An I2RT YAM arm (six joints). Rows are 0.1 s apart.
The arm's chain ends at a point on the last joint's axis. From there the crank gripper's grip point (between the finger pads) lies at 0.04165 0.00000 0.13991 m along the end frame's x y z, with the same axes.
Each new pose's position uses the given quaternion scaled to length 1; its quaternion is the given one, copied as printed.
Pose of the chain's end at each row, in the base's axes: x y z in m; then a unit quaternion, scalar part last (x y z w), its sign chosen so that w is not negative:
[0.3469 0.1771 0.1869 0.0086 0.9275 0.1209 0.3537]
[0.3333 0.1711 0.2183 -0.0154 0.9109 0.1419 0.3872]
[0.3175 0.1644 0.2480 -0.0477 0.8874 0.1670 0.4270]
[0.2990 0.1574 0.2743 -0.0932 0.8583 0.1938 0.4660]
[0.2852 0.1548 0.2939 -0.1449 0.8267 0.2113 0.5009]
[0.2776 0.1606 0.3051 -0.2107 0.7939 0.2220 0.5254]
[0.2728 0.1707 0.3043 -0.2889 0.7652 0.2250 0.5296]
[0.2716 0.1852 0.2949 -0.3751 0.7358 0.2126 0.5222]
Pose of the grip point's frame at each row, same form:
[0.4078 0.2119 0.0588 0.0086 0.9275 0.1209 0.3537]
[0.4022 0.2123 0.0964 -0.0154 0.9109 0.1419 0.3872]
[0.3950 0.2140 0.1347 -0.0477 0.8874 0.1670 0.4270]
[0.3830 0.2170 0.1708 -0.0932 0.8583 0.1938 0.4660]
[0.3735 0.2228 0.1996 -0.1449 0.8267 0.2113 0.5009]
[0.3663 0.2367 0.2176 -0.2107 0.7939 0.2220 0.5254]
[0.3567 0.2532 0.2179 -0.2889 0.7652 0.2250 0.5296]
[0.3496 0.2700 0.2053 -0.3751 0.7358 0.2126 0.5222]

